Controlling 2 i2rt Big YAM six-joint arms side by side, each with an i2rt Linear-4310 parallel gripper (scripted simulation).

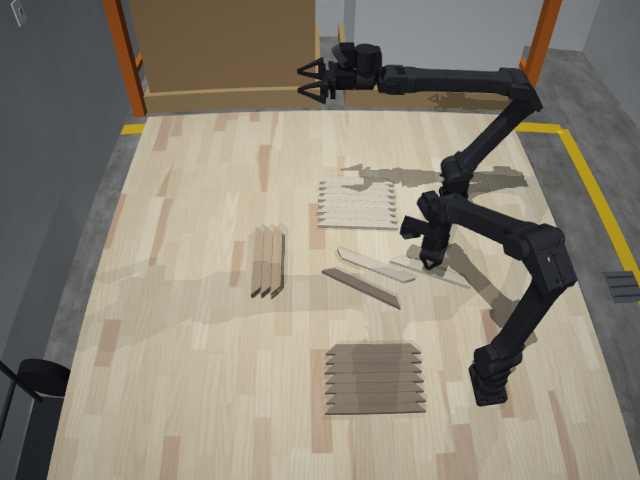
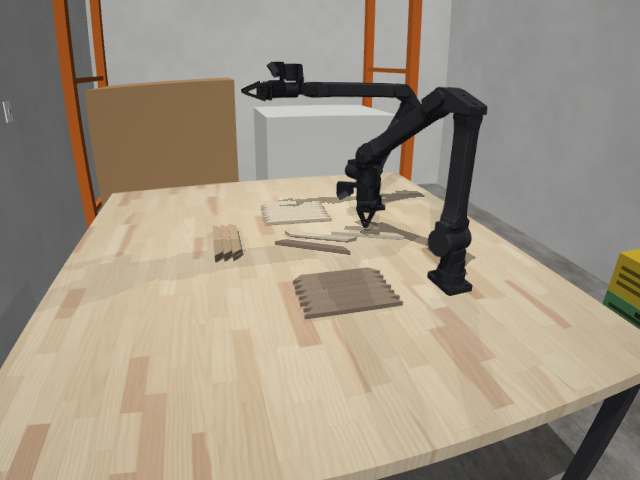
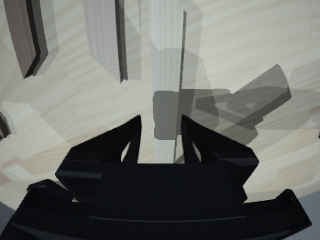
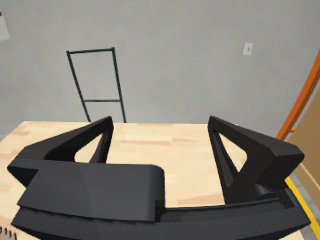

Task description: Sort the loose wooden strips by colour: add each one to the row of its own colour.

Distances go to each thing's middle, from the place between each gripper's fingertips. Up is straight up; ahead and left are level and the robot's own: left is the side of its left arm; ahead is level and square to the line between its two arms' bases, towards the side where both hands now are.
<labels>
The dark brown strip [image 1: 334, 273] is 200 mm ahead of my left hand, 60 mm to the left of it and 40 mm below it.
The dark brown strip is 490 mm below my right hand [image 1: 297, 80], 330 mm to the left of it and 180 mm behind it.
</labels>
